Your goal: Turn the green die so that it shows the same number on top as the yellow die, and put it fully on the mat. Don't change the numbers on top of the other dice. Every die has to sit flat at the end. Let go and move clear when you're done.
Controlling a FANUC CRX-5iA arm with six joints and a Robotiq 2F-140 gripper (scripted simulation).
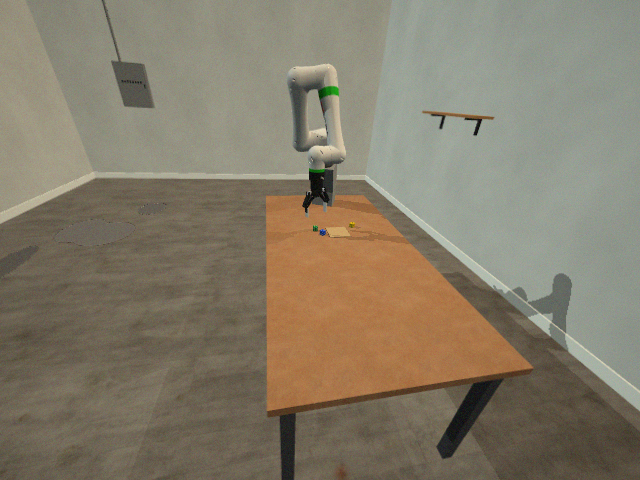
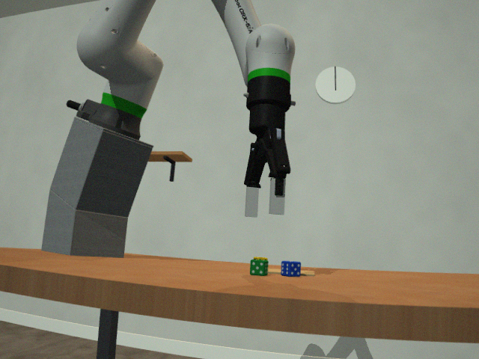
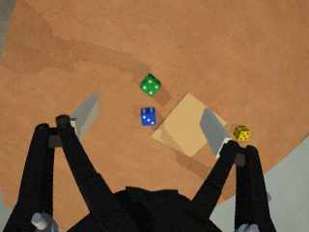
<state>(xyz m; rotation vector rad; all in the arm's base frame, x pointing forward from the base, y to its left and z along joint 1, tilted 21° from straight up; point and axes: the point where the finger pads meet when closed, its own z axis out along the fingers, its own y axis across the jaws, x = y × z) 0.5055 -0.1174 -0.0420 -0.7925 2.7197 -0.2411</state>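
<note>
The green die is 11 cm below my hand. From my hand the other things lie so: blue die 11 cm below, 6 cm ahead, 4 cm to the left; then yellow die 27 cm to the left, 11 cm below, 5 cm behind; then tan mat 15 cm to the left, 13 cm below, 3 cm ahead.
</note>
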